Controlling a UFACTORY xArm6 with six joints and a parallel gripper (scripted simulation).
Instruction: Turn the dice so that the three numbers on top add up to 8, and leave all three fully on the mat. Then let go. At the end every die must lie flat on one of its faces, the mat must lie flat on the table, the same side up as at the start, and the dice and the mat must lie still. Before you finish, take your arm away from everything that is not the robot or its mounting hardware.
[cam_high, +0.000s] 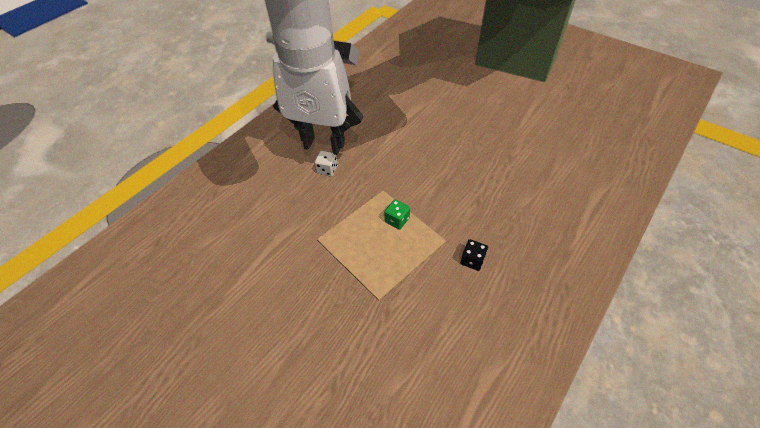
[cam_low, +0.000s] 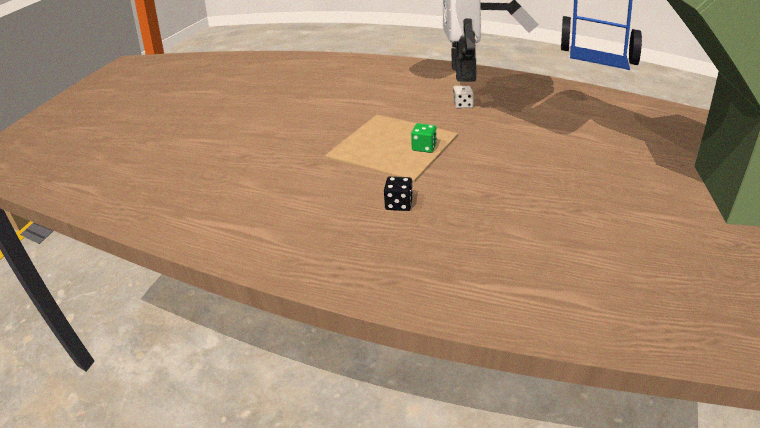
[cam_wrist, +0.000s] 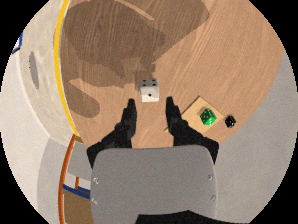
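The white die lies 60 mm below my hand. From my hand the other things lie so: tan mat 170 mm to the left, 70 mm below, 40 mm ahead; then green die 160 mm to the left, 60 mm below; then black die 290 mm to the left, 60 mm below, 30 mm behind.
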